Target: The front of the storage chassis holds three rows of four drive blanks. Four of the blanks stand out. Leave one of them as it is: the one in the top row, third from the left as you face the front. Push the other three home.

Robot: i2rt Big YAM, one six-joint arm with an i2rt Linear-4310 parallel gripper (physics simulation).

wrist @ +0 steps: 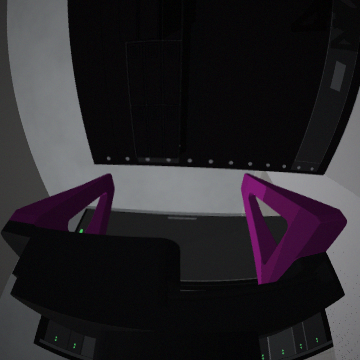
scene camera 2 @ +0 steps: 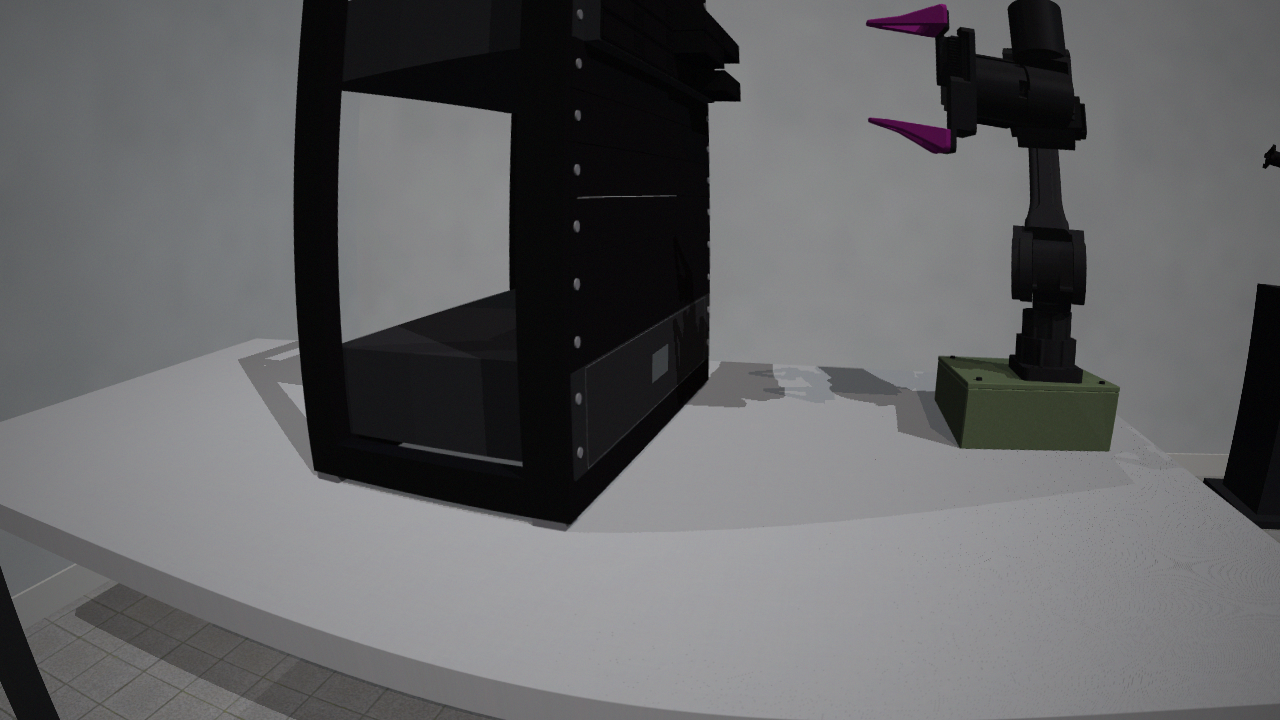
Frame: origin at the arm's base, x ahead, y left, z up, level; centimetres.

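Seen in the pictures: gripper, fingertip midpoint: (wrist: 177,180) (scene camera 2: 867,70); arm's base, link origin: (scene camera 2: 1043,374).
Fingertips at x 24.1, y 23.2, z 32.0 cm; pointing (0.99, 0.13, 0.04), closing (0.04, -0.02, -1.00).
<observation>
Pixels of each thing's top centre, then the offset from my fingertips to it. "spot": a spot on its surface instead. Level surfaces: height alone.
- faintly outlined dark panel, surface spot: (wrist: 156,100) spot: dx +20.9, dy +1.4, dz +4.3 cm
- black rack, top centre: (wrist: 100,47) dx +36.8, dy -8.3, dz +20.1 cm
- pale table, surface height: dz -39.5 cm
- grey panel with a light label, surface spot: (scene camera 2: 659,363) spot: dx +22.7, dy -8.3, dz -30.8 cm
My gripper (scene camera 2: 867,71) (wrist: 177,180) is open and empty. It stands apart from the rack front, to its right in the scene view, with one purple finger above the other. Dark blocks (scene camera 2: 723,87) jut out from the upper rack front in the scene view; they look like part of the storage chassis front, but single drive blanks cannot be told apart there. In the wrist view a faintly outlined dark panel (wrist: 156,100) with thin dividing lines shows on the rack front, beyond the fingertips. It is too dark to tell which blanks stand out.
The black rack (scene camera 2: 547,268) (wrist: 200,164) stands on the pale table (scene camera 2: 805,608). A grey panel with a light label (scene camera 2: 659,363) fills its lowest front. The arm's green base box (scene camera 2: 1038,416) stands at the right. Equipment with green lights (wrist: 300,342) shows low in the wrist view.
</observation>
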